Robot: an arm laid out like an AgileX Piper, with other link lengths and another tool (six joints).
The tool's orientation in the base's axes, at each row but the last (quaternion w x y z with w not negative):
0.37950, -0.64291, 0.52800, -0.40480
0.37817, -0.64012, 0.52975, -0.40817
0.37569, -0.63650, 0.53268, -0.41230
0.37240, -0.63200, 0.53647, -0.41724
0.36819, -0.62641, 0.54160, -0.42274
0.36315, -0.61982, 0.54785, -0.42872
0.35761, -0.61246, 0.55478, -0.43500
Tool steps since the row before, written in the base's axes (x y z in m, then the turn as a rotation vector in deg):
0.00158, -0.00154, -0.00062, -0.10, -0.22, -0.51
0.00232, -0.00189, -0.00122, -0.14, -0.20, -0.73
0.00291, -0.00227, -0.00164, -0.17, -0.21, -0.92
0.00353, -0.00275, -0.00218, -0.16, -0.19, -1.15
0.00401, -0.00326, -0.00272, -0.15, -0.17, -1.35
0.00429, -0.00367, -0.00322, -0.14, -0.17, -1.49
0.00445, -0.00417, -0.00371, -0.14, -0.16, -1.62
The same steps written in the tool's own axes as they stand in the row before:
0.00163, 0.00022, 0.00160, 0.14, 0.54, 0.09
0.00196, 0.00055, 0.00251, 0.09, 0.75, 0.14
0.00231, 0.00077, 0.00322, 0.08, 0.94, 0.18
0.00271, 0.00111, 0.00403, 0.03, 1.14, 0.28
0.00310, 0.00149, 0.00472, -0.02, 1.32, 0.36
0.00334, 0.00188, 0.00525, -0.04, 1.45, 0.42
0.00365, 0.00231, 0.00568, -0.06, 1.56, 0.47

